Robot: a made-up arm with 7 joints.
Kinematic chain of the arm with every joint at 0, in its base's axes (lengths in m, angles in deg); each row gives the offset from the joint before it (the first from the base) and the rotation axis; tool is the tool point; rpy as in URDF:
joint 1: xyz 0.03 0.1 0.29 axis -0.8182 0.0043 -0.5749
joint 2: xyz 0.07 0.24 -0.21 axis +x
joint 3: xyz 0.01 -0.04 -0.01 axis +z
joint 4: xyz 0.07 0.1 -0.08 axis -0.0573 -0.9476 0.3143
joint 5: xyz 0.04 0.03 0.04 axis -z
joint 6: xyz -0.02 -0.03 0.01 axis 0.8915 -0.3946 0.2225
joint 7: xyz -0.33 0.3 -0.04 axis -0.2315 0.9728 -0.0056
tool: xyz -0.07 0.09 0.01 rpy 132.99 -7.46 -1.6
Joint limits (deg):
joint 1: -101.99..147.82
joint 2: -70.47..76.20
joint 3: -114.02..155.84
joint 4: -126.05..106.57
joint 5: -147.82..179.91
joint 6: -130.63..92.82
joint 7: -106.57..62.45
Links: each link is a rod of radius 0.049 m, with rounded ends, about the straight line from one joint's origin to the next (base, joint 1, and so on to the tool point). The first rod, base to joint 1, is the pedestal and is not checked.
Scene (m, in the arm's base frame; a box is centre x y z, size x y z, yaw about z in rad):
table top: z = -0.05
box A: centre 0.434 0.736 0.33 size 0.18 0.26 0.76 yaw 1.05
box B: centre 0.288 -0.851 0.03 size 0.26 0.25 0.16 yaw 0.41
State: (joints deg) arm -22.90 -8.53 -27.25 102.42 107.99 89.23 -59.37
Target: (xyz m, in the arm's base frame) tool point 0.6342 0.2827 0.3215
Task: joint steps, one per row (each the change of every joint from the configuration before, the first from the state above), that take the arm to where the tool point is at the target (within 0.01 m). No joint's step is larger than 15 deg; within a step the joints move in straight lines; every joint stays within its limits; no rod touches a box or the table.
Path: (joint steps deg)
1: -13.18 7.94 -4.44 -6.18 1.92 -3.35 -7.87
2: -13.18 7.94 -4.45 -6.18 1.91 -3.35 -7.86
3: -13.18 7.94 -4.44 -6.18 1.92 -3.35 -7.87
4: -13.19 7.94 -4.44 -6.18 1.91 -3.34 -7.87
5: -13.18 7.95 -4.44 -6.18 1.92 -3.35 -7.86
6: -13.18 7.94 -4.45 -6.18 1.91 -3.35 -7.87
7: 12.28 -0.55 -4.70 -2.21 2.31 1.71 8.82
8: 12.29 -0.54 -4.71 -2.21 2.31 1.71 8.82
9: 12.28 -0.54 -4.70 -2.22 2.31 1.71 8.82
10: 12.28 -0.54 -4.71 -2.21 2.31 1.71 8.82
11: 12.29 -0.54 -4.70 -2.21 2.31 1.71 8.82

